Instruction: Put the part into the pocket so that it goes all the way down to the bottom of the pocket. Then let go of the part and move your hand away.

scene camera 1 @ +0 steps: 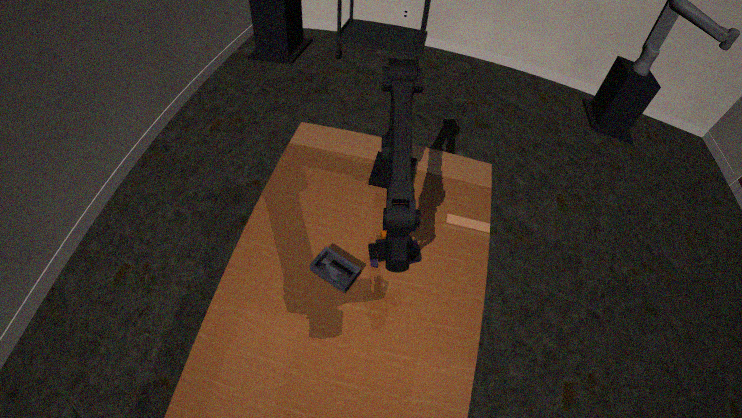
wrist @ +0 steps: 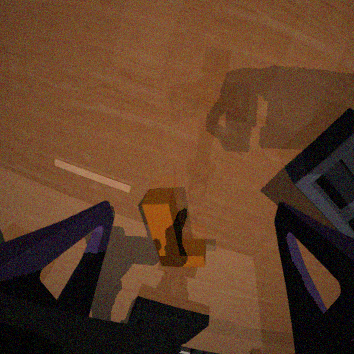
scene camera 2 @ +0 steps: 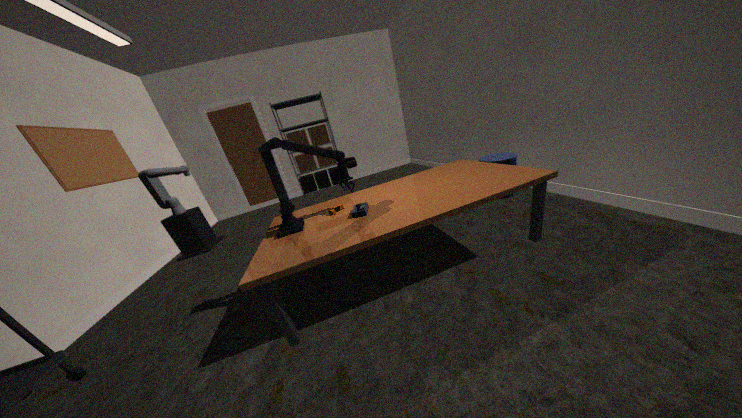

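Pixels of known places: gripper, fingertip midpoint: (wrist: 191, 210) (scene camera 2: 349, 191); arm's base, origin of the base link: (wrist: 162, 328) (scene camera 2: 291, 225).
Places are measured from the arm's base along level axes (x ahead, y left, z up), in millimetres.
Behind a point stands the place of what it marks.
Note:
The orange part (scene camera 1: 384, 234) @[x 292, y 33, z 2 mm] (scene camera 2: 335, 210) @[x 303, y 65, z -16 mm] (wrist: 157, 220) @[x 336, y 99, z 2 mm] is a blocky piece with a long bar and a short foot. It rests on the table, partly in shadow, and is mostly hidden by the arm in scene camera 1. The dark grey block with the pocket (scene camera 1: 328, 280) @[x 503, y -96, z -7 mm] (scene camera 2: 358, 210) @[x 449, y -48, z -26 mm] (wrist: 320, 155) @[x 472, y -18, z 0 mm] sits on the table beside it, cut off at the right edge of the wrist view. Its pocket shows recesses and holds no orange part. My gripper (scene camera 2: 348, 185) @[x 435, y 86, z 84 mm] (wrist: 191, 210) @[x 435, y 86, z 84 mm] is open and empty, above the table, with the part showing between and beyond its spread fingers in the wrist view.
The wooden table (scene camera 1: 332, 373) @[x 785, y 1, z -28 mm] (scene camera 2: 467, 181) @[x 1215, y -151, z -29 mm] carries the arm's base (scene camera 2: 290, 226) @[x 7, y -51, z 13 mm]. A pale strip (scene camera 1: 468, 223) (wrist: 92, 175) shows on the table on the far side of the part from the pocket block. Shadows of the arm fall around the pocket block.

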